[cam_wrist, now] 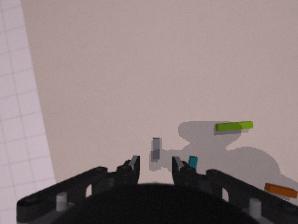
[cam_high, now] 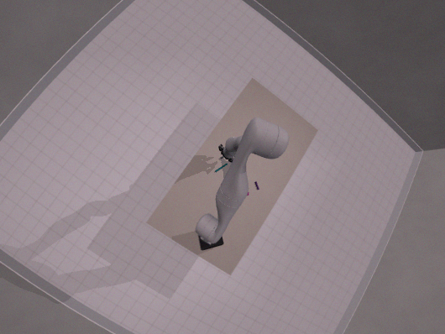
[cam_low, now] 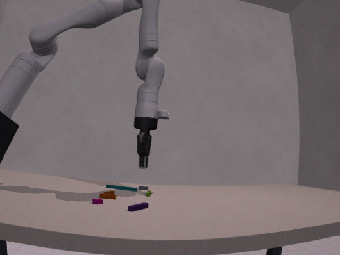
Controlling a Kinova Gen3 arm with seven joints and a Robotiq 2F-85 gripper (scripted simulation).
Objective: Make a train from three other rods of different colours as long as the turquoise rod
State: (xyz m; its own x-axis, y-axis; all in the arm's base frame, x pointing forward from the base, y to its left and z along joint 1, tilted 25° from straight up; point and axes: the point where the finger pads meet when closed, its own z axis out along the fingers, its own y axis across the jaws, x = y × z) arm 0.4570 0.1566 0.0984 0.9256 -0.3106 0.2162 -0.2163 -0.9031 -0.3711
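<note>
My gripper is now 8 cm above the grey rod. Round my hand: lime rod 1 cm ahead, 12 cm to the right, 8 cm below; then magenta rod 11 cm behind, 30 cm to the right, 8 cm below; then turquoise rod 7 cm behind, 3 cm to the right, 8 cm below.
</note>
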